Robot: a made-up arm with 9 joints. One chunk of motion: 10 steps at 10 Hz.
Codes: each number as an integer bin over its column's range. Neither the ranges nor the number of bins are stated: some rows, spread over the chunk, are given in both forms.
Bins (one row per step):
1: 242 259 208 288 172 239 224 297 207
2: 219 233 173 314 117 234 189 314 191
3: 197 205 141 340 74 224 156 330 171
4: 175 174 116 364 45 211 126 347 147
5: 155 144 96 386 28 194 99 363 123
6: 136 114 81 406 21 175 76 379 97
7: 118 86 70 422 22 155 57 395 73
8: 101 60 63 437 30 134 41 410 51
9: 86 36 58 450 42 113 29 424 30
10: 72 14 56 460 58 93 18 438 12
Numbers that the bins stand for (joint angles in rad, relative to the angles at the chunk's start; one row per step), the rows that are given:
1: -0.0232 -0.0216 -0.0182 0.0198 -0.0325 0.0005 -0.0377 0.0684 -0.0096
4: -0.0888 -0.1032 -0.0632 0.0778 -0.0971 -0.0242 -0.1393 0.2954 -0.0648
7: -0.1445 -0.1875 -0.0858 0.1221 -0.1088 -0.0735 -0.2109 0.5133 -0.1329
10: -0.1895 -0.2566 -0.0926 0.1511 -0.0905 -0.1281 -0.2513 0.7086 -0.1890
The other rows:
2: -0.0457 -0.0466 -0.0354 0.0396 -0.0605 -0.0039 -0.0740 0.1456 -0.0243
3: -0.0672 -0.0734 -0.0510 0.0595 -0.0823 -0.0127 -0.1082 0.2182 -0.0427
5: -0.1083 -0.1319 -0.0730 0.0946 -0.1058 -0.0392 -0.1673 0.3681 -0.0869
6: -0.1269 -0.1607 -0.0804 0.1099 -0.1093 -0.0559 -0.1912 0.4407 -0.1108
8: -0.1612 -0.2125 -0.0892 0.1335 -0.1047 -0.0920 -0.2275 0.5814 -0.1531
9: -0.1759 -0.2355 -0.0916 0.1434 -0.0986 -0.1105 -0.2399 0.6450 -0.1724

